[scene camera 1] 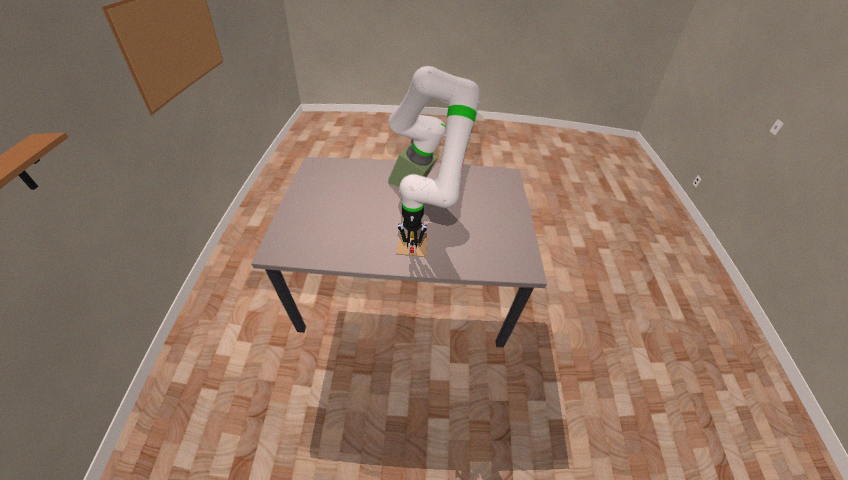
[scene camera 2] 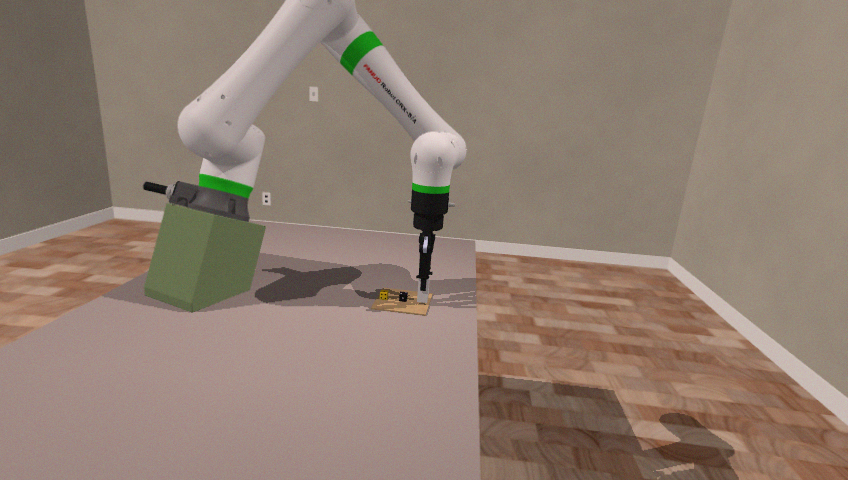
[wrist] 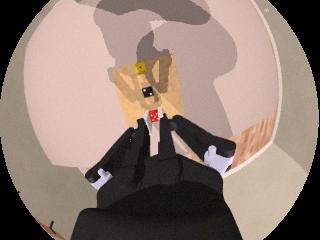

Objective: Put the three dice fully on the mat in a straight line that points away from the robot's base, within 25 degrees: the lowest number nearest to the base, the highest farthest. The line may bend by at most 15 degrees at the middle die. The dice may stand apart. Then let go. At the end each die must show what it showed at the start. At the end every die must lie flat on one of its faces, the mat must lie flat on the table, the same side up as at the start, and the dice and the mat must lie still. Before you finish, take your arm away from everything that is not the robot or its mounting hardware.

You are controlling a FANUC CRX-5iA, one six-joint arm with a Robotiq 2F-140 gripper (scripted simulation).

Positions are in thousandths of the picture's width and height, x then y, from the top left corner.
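Observation:
Tan mat (scene camera 2: 463,634), also at (wrist: 505,310). The gripper (scene camera 2: 498,624), also at (wrist: 483,477).

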